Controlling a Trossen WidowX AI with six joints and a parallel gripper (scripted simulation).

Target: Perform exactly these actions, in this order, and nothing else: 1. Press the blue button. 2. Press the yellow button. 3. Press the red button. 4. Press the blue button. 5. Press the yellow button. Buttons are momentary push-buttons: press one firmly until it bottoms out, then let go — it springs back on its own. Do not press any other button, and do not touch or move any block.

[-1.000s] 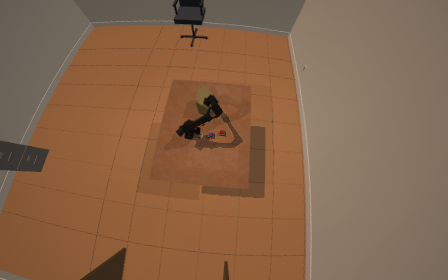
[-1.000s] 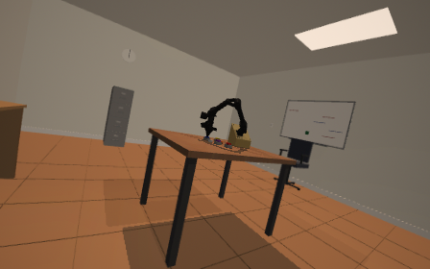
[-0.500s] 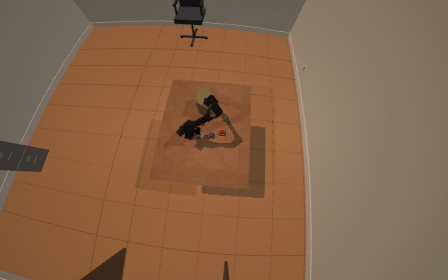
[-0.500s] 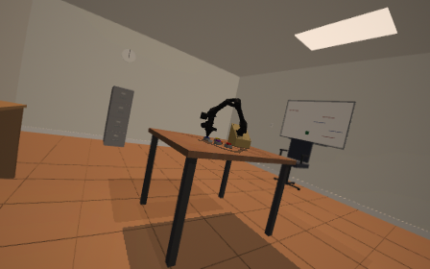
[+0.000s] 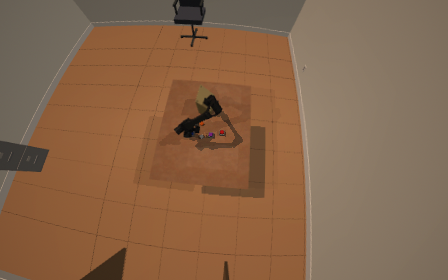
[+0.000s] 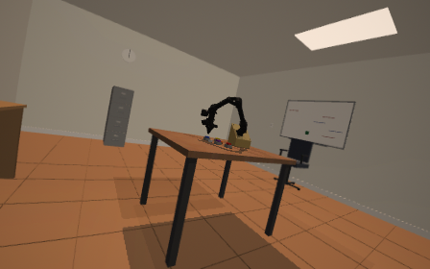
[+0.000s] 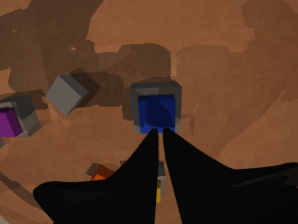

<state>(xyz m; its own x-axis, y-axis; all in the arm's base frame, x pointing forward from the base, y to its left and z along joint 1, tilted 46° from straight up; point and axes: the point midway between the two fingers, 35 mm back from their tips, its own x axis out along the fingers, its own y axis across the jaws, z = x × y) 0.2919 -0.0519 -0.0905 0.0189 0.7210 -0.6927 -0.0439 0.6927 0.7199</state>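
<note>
The blue button is 3 cm below my gripper tip. Also, from my gripper tip: purple button 18 cm to the left, 3 cm below, 1 cm behind; then yellow button 11 cm behind, 3 cm below, 1 cm to the left; then orange block 12 cm behind, 7 cm to the left, 5 cm below.
</note>
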